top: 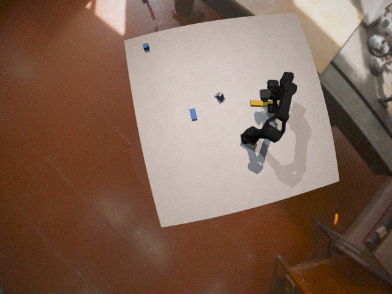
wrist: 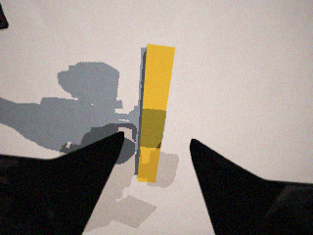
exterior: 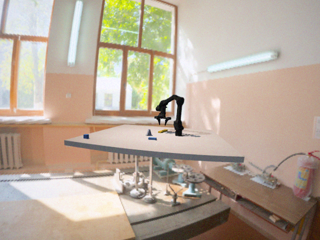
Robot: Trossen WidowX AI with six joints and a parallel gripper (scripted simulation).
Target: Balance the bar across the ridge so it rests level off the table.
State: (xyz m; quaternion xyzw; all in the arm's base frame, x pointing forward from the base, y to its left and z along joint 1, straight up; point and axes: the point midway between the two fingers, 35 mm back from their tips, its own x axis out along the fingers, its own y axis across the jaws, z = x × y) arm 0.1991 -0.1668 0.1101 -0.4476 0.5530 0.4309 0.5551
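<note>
Right now my gripper tip is 10 mm past the yellow bar, 20 mm to the left of it and 70 mm above it. Round my gripper tip: blue cube (540 mm ahead, 670 mm to the left, 60 mm below).
</note>
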